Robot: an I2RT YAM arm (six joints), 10 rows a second.
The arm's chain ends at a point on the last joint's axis. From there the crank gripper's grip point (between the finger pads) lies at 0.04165 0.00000 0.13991 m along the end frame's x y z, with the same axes.
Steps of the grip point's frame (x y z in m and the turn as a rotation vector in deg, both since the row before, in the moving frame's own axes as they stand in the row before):
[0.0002 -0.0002 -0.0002 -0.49 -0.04 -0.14]
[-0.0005 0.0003 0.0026 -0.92 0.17 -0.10]
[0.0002 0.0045 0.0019 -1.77 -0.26 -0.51]
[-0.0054 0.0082 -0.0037 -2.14 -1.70 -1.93]
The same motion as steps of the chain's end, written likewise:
[0.0003 -0.0013 -0.0002 -0.49 -0.04 -0.14]
[-0.0009 -0.0019 0.0027 -0.92 0.17 -0.10]
[0.0008 0.0005 0.0018 -1.77 -0.26 -0.51]
[-0.0013 0.0043 -0.0048 -2.14 -1.70 -1.93]

